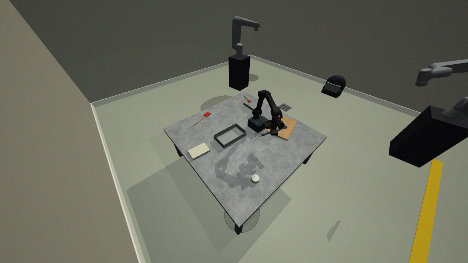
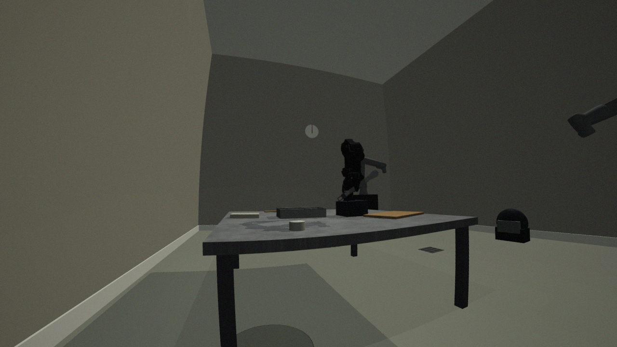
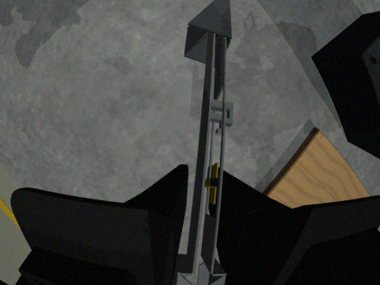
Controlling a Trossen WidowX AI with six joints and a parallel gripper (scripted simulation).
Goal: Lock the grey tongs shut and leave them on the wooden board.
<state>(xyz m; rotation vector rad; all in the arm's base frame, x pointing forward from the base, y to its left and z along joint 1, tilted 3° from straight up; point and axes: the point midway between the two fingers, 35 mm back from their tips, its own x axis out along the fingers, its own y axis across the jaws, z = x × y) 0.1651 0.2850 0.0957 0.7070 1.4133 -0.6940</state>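
The wooden board lies 34 cm behind my gripper tip, 15 cm below it and 2 cm to the right of it. From my gripper tip the other things lie so: roasting tin: 37 cm to the right, 17 cm ahead, 13 cm below; white puck: 41 cm ahead, 14 cm below, 11 cm to the left; yellow piece: 2 cm above, 1 cm to the right.
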